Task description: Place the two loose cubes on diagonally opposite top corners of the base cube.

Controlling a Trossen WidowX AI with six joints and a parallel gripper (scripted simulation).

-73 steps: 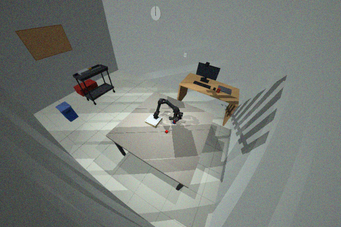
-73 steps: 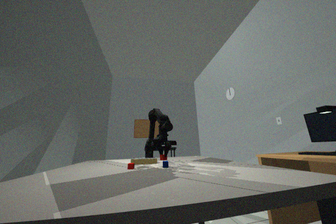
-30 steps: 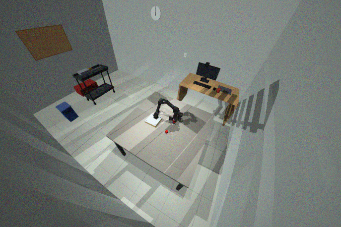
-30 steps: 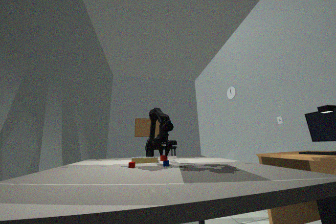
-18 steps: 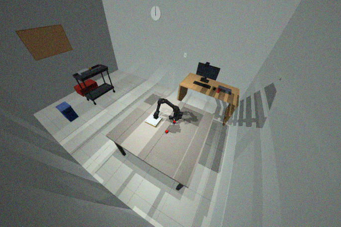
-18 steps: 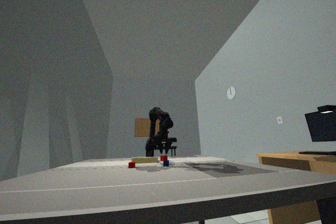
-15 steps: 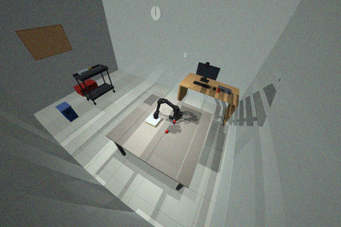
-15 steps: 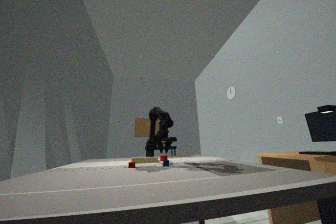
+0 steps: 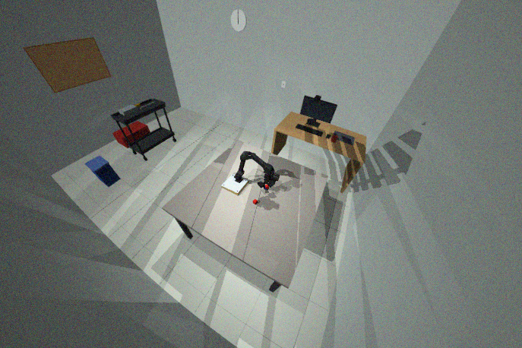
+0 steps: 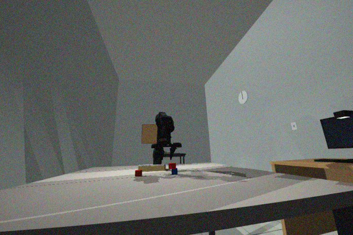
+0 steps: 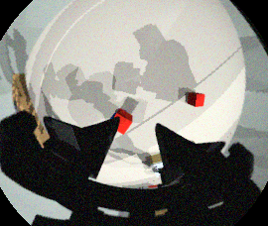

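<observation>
Now: gripper tip 70 mm above the blue cube, 50 mm to the right of it and 20 mm past it.
</observation>
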